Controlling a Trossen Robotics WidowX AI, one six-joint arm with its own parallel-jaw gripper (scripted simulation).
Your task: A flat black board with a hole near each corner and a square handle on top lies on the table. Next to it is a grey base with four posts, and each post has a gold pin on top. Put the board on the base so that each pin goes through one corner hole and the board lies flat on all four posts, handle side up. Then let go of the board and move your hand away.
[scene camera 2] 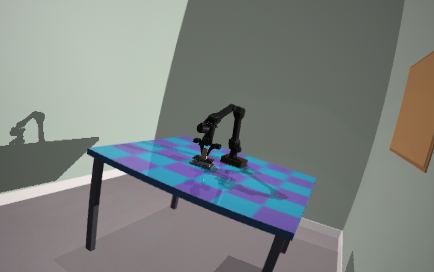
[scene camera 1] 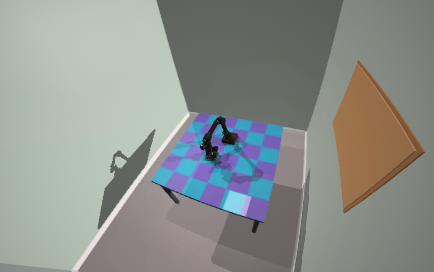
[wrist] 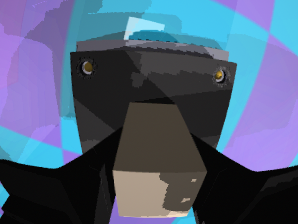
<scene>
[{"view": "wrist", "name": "my gripper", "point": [153,134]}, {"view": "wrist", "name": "flat black board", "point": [159,98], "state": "held by my gripper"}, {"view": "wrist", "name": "grey base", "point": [92,45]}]
</scene>
